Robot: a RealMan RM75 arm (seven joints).
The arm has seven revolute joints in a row. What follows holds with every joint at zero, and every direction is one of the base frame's. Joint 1 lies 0.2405 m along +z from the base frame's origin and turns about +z. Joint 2 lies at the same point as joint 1 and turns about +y. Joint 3 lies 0.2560 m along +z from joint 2 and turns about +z. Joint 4 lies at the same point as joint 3 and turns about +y. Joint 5 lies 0.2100 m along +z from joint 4 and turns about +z. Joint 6 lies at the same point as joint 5 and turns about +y. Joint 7 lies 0.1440 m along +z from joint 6 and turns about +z. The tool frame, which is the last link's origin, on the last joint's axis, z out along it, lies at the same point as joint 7; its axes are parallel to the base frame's.
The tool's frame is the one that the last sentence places.
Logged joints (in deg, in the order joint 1, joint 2, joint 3, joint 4, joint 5, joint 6, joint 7), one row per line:
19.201, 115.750, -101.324, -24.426, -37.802, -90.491, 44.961
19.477, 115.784, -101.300, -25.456, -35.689, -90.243, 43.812
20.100, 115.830, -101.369, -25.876, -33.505, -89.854, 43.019
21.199, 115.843, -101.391, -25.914, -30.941, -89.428, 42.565
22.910, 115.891, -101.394, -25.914, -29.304, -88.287, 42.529
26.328, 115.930, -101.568, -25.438, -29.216, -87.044, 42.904
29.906, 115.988, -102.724, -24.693, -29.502, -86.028, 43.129
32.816, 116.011, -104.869, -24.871, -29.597, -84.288, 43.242
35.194, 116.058, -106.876, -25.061, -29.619, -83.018, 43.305
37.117, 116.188, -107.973, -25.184, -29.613, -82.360, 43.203
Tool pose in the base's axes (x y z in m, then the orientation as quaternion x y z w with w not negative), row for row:
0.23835, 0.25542, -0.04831, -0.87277, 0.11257, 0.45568, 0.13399
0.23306, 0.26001, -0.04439, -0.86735, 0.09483, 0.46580, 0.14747
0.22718, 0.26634, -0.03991, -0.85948, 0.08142, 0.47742, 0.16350
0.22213, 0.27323, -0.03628, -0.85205, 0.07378, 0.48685, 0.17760
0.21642, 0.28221, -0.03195, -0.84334, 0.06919, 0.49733, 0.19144
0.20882, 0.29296, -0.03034, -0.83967, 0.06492, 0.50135, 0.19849
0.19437, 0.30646, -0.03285, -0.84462, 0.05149, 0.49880, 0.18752
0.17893, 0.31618, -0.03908, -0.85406, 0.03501, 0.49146, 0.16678
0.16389, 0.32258, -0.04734, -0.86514, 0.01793, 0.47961, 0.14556
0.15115, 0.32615, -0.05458, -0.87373, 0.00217, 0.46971, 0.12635
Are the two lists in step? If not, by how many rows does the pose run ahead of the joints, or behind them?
The pose runs 1 row behind the joints: the pose in row i belongs to the joints in row i - 1.
